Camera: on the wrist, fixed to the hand. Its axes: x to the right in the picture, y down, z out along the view.
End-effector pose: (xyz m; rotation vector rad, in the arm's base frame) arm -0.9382 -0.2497 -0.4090 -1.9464 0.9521 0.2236
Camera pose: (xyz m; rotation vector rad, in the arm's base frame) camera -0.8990 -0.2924 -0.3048 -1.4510 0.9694 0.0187
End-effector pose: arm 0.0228 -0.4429 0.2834 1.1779 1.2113 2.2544
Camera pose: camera -0.0495 -0.4398 0.1886 1.4070 1.8333 2.0525
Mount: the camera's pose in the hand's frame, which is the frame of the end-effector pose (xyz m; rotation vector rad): -0.0030 -0.0849 -0.0837 0.5046 -0.0010 0.0719
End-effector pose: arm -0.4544 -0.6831 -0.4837 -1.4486 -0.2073 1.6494
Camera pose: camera -0.3400 -0.6710 -0.4521 -1.0782 0.2500 1.6108
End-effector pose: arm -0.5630 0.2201 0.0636 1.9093 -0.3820 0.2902
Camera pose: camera -0.5337 0.3271 0.0198 2.3915 -0.4049 0.4668
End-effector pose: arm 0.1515 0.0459 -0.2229 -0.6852 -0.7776 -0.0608
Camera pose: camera 0.1768 -0.0706 -0.2211 -0.2328 -0.7301 0.1964
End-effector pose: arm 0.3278 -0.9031 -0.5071 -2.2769 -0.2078 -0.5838
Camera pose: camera 0.2691 -0.9039 -0.4033 -1.7882 -0.2419 -0.4337
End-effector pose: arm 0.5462 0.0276 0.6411 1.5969 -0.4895 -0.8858
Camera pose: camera 0.5951 0.1028 0.5625 2.0180 -0.8125 -0.7424
